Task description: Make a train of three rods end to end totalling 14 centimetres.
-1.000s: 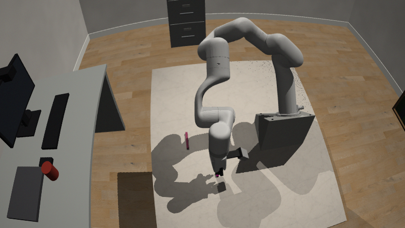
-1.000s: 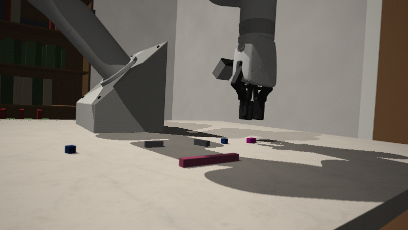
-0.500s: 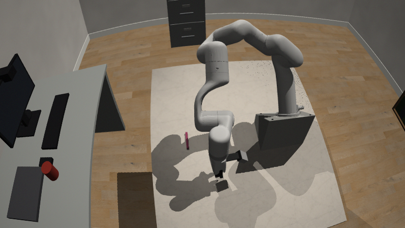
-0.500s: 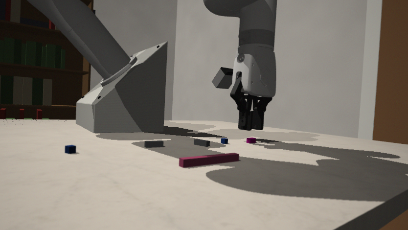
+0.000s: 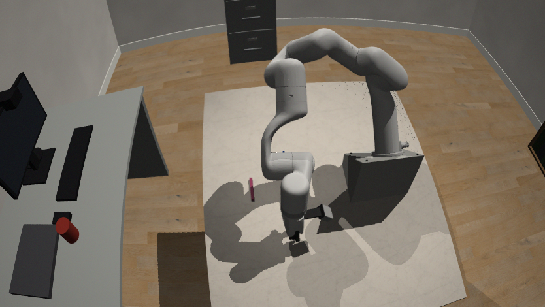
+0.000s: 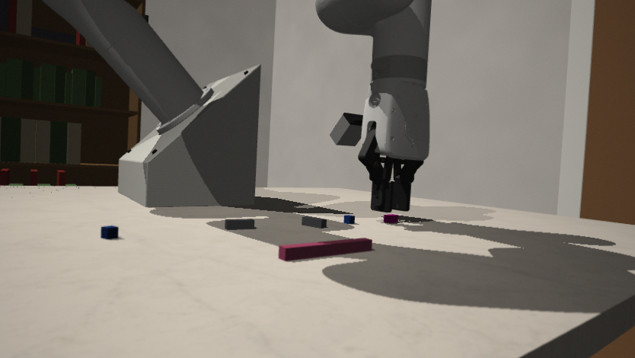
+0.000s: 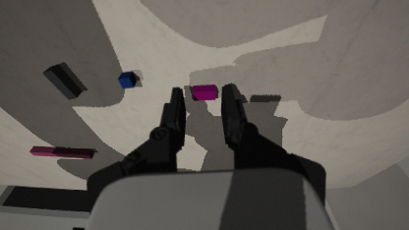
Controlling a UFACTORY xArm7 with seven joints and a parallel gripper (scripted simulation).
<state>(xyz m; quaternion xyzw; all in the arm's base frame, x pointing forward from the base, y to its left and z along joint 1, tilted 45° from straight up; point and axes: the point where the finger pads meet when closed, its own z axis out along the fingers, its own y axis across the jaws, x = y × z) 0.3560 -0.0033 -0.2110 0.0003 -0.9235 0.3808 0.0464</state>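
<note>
Right now my hand is 30 mm above the magenta rod. Also, from my hand: pink rod: 210 mm to the right, 100 mm ahead, 30 mm below; grey rod: 210 mm to the right, 30 mm below, 30 mm behind.
</note>
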